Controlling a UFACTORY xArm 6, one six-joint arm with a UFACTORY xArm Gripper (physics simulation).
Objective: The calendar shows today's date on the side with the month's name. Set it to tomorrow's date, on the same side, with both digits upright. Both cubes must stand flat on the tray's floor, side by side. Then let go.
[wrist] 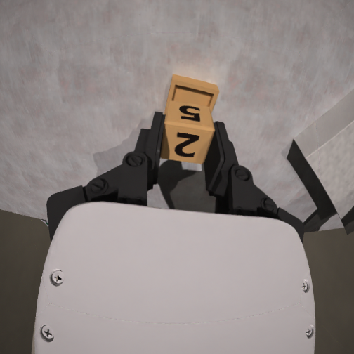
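My gripper (185,133) is shut on an orange-brown wooden cube (171,137), near the centre of the wrist view. Two of its faces show: a black 2 on the nearer face and a black 5 on the face beyond, both upside down in this view. Just beyond the cube is a wooden piece (195,82) of the same colour with a raised rim around a sunken rectangle. It looks like part of the calendar tray; the cube hides the rest. Whether the cube touches it, I cannot tell. The second cube and the month's name do not show.
A pale grey table top (90,65) lies below, its edge curving past on the near side. At the right is a light grey angular object (332,160) with a dark side wall (312,181). Dark shadows fall near the fingers.
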